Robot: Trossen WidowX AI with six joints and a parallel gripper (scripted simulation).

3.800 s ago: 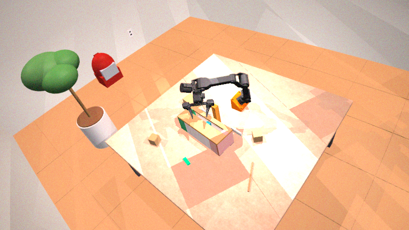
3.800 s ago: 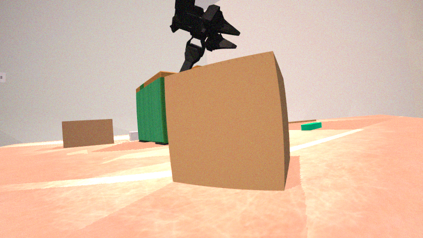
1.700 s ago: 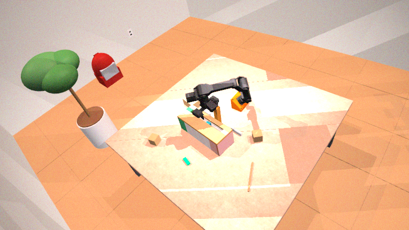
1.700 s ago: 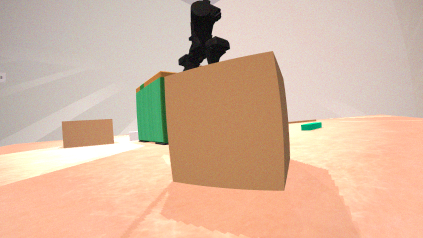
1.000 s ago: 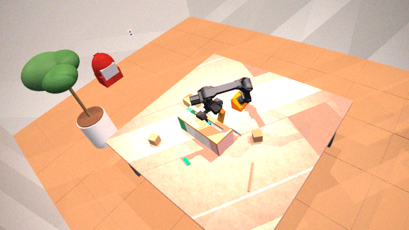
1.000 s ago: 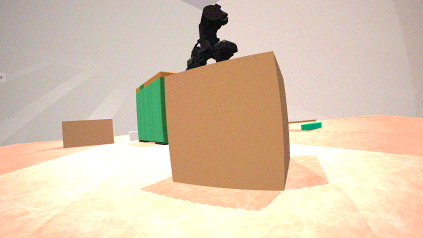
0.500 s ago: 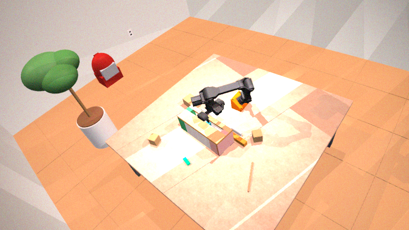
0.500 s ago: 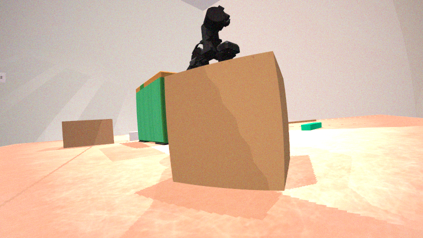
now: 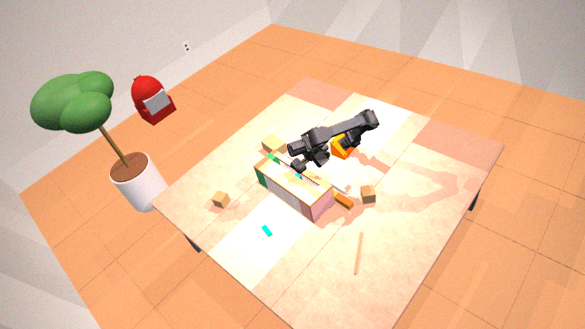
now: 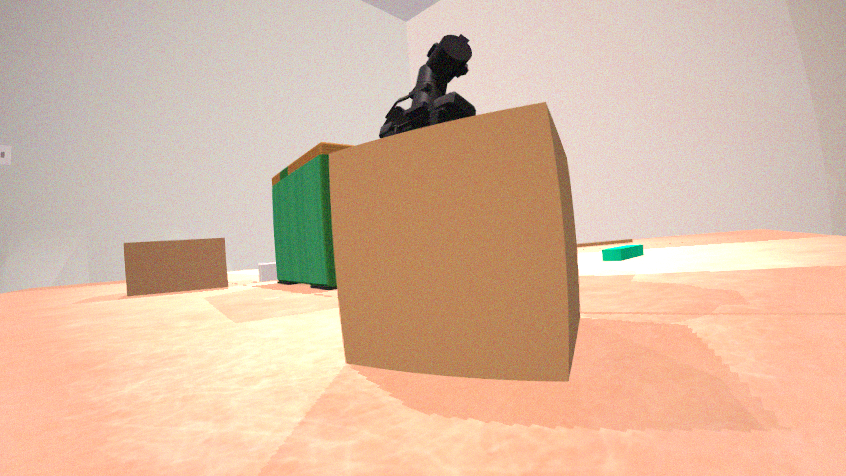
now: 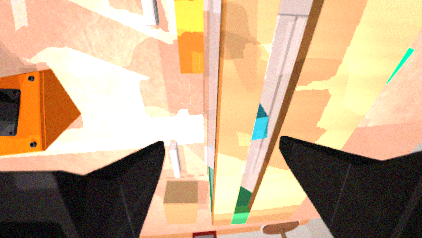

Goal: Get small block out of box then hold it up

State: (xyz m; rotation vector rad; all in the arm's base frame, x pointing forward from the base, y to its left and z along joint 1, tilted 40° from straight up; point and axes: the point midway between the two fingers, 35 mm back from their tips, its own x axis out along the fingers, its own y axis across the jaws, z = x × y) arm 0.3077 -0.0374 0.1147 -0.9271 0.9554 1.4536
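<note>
Now: the cyan block 70 mm below my gripper tip, 50 mm ahead of it and 40 mm to the right of it. Round my gripper tip: box (100 mm below, 50 mm to the right, 30 mm ahead); tan slab (350 mm to the right, 130 mm below, 70 mm behind); orange bar (150 mm below, 110 mm to the left, 20 mm behind).
</note>
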